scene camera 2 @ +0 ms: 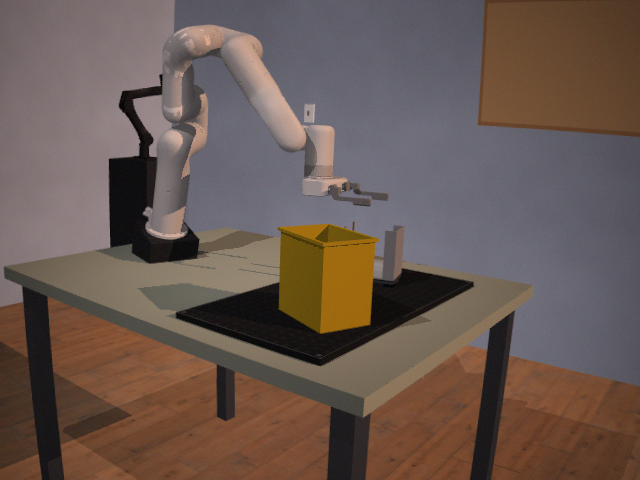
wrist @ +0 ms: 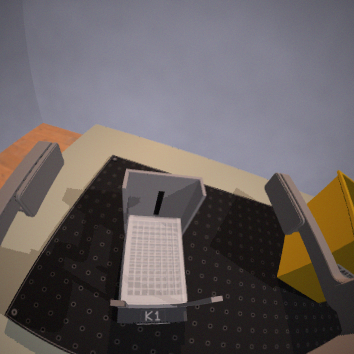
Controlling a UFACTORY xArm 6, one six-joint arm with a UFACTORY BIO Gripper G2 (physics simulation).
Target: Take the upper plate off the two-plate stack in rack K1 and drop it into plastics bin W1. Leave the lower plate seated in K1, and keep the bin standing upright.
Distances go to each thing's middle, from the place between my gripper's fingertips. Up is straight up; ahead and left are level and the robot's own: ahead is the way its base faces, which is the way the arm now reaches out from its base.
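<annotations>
Gridded plate (wrist: pixel 153 272): my gripper 17 cm above it, 1 cm past it, 1 cm to the left of it. Yellow plastics bin W1 (scene camera 2: pixel 326 272), from my hand: 12 cm below, 1 cm ahead, 35 cm to the right.
</annotations>
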